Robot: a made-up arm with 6 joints.
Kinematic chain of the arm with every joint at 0, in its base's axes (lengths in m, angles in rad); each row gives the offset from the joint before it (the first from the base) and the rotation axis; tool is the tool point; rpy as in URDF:
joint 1: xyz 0 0 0.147 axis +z
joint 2: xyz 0 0 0 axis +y
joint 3: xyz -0.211 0 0.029 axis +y
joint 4: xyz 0.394 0 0.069 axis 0.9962 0 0.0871
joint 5: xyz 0 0 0 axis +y
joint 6: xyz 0.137 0 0.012 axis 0.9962 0 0.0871
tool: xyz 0 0 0 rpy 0 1.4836 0
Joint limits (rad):
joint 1: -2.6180..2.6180
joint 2: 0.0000..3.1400
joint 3: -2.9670..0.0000
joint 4: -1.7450..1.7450
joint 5: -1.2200..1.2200
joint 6: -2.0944..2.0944
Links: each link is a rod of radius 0.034 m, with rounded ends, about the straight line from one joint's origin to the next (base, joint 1, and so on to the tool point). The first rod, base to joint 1, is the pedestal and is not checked.
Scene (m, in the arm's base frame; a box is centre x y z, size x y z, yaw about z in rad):
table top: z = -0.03
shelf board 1: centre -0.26 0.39 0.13 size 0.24 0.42 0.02 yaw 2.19
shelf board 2: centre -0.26 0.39 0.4 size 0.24 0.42 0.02 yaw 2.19
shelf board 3: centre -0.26 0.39 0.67 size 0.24 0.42 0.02 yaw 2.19
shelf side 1: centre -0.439 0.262 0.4 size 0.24 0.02 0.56 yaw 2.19
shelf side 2: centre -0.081 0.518 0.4 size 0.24 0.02 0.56 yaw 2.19
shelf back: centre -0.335 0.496 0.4 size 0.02 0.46 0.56 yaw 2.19
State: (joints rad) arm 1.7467 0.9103 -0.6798 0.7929 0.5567 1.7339
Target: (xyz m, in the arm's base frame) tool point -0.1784 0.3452 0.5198
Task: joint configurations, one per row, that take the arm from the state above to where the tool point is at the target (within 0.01 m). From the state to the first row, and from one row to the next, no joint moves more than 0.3 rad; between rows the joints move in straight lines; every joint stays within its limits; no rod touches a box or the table.
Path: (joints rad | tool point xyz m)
1: 1.6521 0.6635 -0.5642 0.6729 0.7778 1.7339 | -0.0882 0.3416 0.2528
2: 1.5574 0.4166 -0.4485 0.5529 0.9989 1.7339 | -0.0568 0.2968 0.2516
3: 1.4628 0.1698 -0.3329 0.4329 1.2200 1.7339 | -0.0270 0.2537 0.2414
4: 1.5710 0.2304 -0.6083 0.5593 0.9839 1.7339 | -0.0608 0.2535 0.3803
5: 1.6793 0.2909 -0.8837 0.6856 0.7478 1.7339 | -0.0825 0.2106 0.5198
6: 1.7664 0.5022 -0.9906 0.7436 0.6352 1.7339 | -0.1067 0.2542 0.5297
7: 1.8536 0.7134 -1.0974 0.8015 0.5227 1.7339 | -0.1385 0.3000 0.5301
8: 1.9407 0.9247 -1.2043 0.8594 0.4101 1.7339 | -0.1784 0.3452 0.5198

